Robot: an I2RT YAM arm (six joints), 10 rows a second.
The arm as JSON. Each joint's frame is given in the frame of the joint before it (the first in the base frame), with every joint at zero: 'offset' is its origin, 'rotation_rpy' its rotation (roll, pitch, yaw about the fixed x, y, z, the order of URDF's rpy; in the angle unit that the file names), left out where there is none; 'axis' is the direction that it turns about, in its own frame. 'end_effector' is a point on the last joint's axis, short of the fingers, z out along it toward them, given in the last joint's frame.
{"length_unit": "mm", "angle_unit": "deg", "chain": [
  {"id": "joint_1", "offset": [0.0, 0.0, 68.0], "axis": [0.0, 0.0, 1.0]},
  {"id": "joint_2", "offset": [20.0, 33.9, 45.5], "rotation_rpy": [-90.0, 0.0, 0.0], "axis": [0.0, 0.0, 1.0]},
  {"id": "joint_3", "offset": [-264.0, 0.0, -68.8], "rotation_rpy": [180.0, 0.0, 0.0], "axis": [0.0, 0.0, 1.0]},
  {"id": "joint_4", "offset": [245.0, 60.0, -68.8], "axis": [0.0, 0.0, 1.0]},
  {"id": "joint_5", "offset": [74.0, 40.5, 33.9], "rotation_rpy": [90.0, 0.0, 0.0], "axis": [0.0, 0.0, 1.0]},
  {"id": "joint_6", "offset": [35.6, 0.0, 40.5], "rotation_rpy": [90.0, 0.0, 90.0], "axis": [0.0, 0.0, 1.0]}
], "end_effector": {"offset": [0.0, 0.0, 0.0], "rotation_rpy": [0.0, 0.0, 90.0]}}
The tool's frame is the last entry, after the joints.
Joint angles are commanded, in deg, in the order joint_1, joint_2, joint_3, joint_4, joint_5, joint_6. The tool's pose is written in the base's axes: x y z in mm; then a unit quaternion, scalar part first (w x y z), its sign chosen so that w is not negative. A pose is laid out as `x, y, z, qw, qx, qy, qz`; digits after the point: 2 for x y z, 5 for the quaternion.
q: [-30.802 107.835 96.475 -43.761 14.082 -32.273]
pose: 351.97, -219.92, 286.35, 0.19234, 0.02458, 0.94723, -0.25525
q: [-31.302 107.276 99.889 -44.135 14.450 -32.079]
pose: 351.32, -224.02, 308.67, 0.21577, 0.03509, 0.93692, -0.27276
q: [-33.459 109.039 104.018 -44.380 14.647 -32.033]
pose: 350.44, -242.38, 319.05, 0.22474, 0.05580, 0.92962, -0.28668
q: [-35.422 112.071 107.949 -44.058 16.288 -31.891]
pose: 352.78, -263.16, 319.77, 0.22074, 0.07902, 0.92272, -0.30595
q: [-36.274 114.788 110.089 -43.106 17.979 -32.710]
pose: 358.08, -276.42, 312.99, 0.21048, 0.08487, 0.91931, -0.32149
